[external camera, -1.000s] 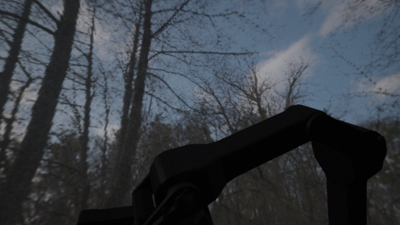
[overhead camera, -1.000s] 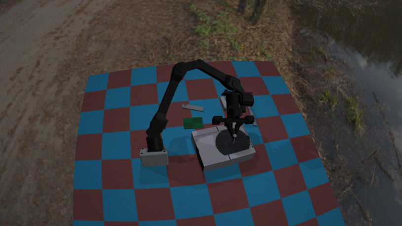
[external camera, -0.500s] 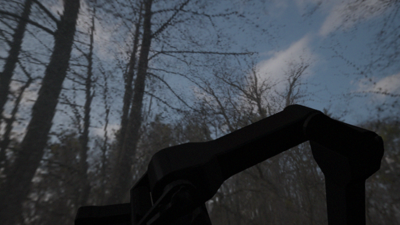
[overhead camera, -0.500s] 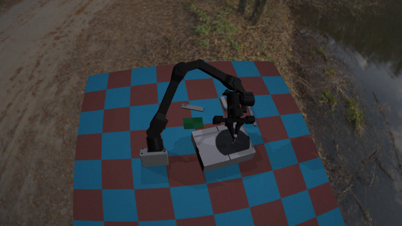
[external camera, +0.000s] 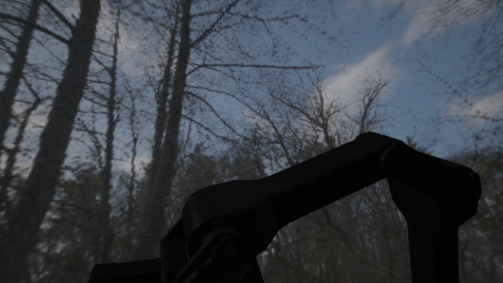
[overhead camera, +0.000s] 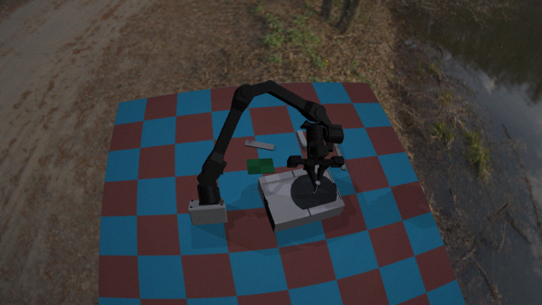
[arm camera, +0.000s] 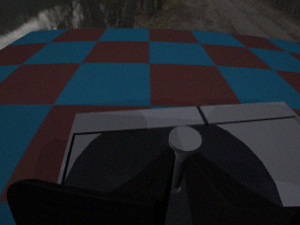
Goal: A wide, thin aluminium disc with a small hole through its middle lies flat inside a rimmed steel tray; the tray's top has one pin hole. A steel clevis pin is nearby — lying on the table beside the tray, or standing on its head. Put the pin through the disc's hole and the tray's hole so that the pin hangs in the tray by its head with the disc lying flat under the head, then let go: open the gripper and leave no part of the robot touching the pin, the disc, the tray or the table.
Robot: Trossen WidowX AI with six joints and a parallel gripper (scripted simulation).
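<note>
Now: the steel clevis pin 1 cm below my gripper tip. The rest, counted from my gripper tip: steel tray 4 cm behind, 1 cm to the left, 5 cm below; then flat green piece 16 cm behind, 17 cm to the left, 9 cm below; then dark round disc 3 cm below.
</note>
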